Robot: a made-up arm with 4 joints.
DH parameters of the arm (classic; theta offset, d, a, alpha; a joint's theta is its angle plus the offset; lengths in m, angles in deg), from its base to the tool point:
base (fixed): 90 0.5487 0.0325 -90
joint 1: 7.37 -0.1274 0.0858 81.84
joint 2: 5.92 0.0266 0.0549 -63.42
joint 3: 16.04 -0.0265 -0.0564 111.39
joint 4: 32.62 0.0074 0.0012 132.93
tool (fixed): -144.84 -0.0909 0 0
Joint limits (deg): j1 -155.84..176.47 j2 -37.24..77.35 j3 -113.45..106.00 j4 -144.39..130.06
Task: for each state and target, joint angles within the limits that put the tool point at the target. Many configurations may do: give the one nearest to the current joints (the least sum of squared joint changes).
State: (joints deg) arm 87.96 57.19 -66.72 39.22
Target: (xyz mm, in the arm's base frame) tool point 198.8 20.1 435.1
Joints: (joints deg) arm 59.35 77.35 -75.05 66.09
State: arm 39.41 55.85 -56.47 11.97
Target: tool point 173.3 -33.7 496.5
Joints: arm 82.32 58.15 -90.38 38.85
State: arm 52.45 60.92 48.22 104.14
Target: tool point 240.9 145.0 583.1
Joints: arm 18.71 5.21 7.43 99.04
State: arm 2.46 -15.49 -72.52 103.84
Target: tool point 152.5 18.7 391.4
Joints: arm 40.58 17.62 -113.45 84.87
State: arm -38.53 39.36 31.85 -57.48
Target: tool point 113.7 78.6 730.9
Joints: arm -45.27 26.43 5.74 -46.70
